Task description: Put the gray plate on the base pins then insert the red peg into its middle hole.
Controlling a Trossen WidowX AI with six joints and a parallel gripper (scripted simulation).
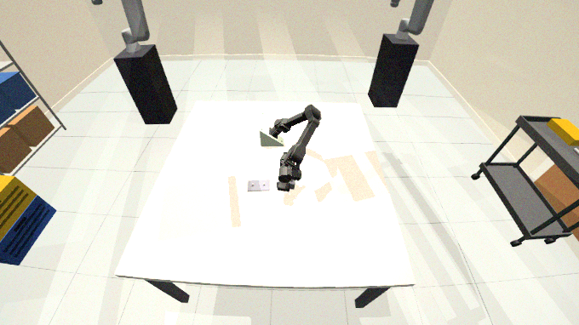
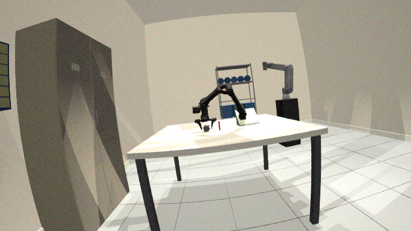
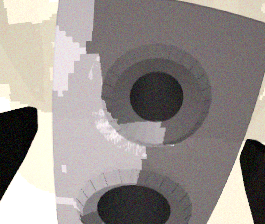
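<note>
Now: gripper tip 3 cm below the gray plate. The rest, counted from my gripper tip: red peg 11 cm behind, 4 cm to the left, 3 cm above; then dark base 15 cm to the right.
</note>
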